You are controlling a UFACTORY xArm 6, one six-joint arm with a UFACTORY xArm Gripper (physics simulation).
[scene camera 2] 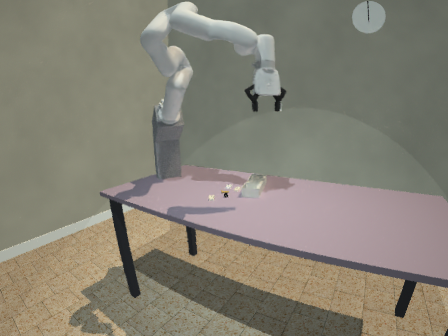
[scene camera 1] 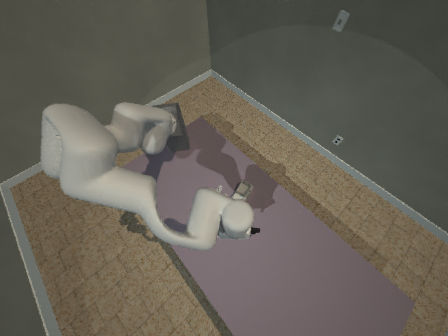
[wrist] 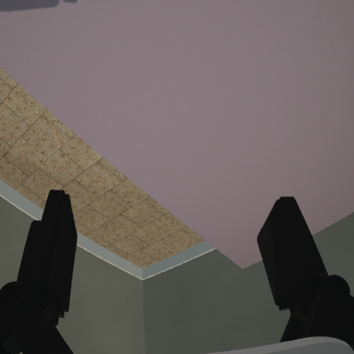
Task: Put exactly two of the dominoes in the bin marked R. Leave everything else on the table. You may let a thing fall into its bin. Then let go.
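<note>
My gripper is open and empty, high above the table. A pale two-part tray of bins stands on the table, partly hidden by the arm in scene camera 1. The letter R cannot be read in these views, and what lies inside the bins is too small to tell. Left of the tray in scene camera 2 lie several small pieces: pale ones and a dark one against a tan one. One white domino-like piece shows beside the arm in scene camera 1.
The long mauve table reaches under and beyond the gripper. The arm's grey pedestal stands at one end. In the wrist view, a table edge and corner show, with tiled floor and walls beyond.
</note>
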